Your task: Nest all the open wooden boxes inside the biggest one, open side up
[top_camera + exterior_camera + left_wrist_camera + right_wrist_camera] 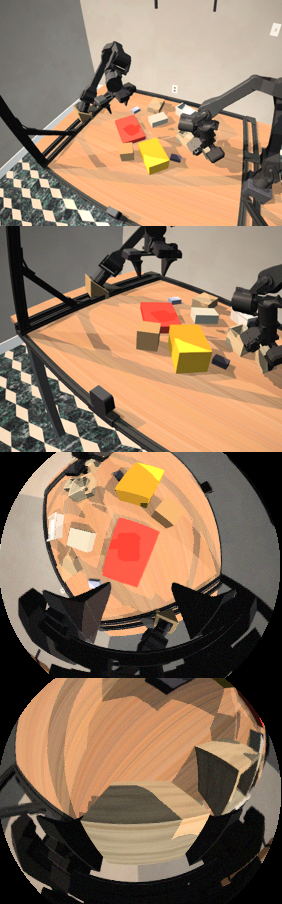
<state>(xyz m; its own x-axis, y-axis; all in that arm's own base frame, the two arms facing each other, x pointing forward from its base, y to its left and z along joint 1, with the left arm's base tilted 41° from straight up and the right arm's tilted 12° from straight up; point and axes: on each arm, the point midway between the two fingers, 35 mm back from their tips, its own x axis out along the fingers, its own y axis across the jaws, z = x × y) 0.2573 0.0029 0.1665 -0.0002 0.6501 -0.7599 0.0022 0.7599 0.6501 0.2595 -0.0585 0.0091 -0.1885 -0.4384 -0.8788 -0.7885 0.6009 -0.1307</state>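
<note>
Right now my right hand is 110 mm to the right of the dark block, 80 mm past it and 50 mm above it. From my right hand the other things lie so: middle-sized wooden box (10 mm below, 10 mm behind); biggest wooden box (110 mm to the left, 50 mm ahead, 40 mm below); smallest wooden box (100 mm ahead, 40 mm below, 30 mm to the left).
</note>
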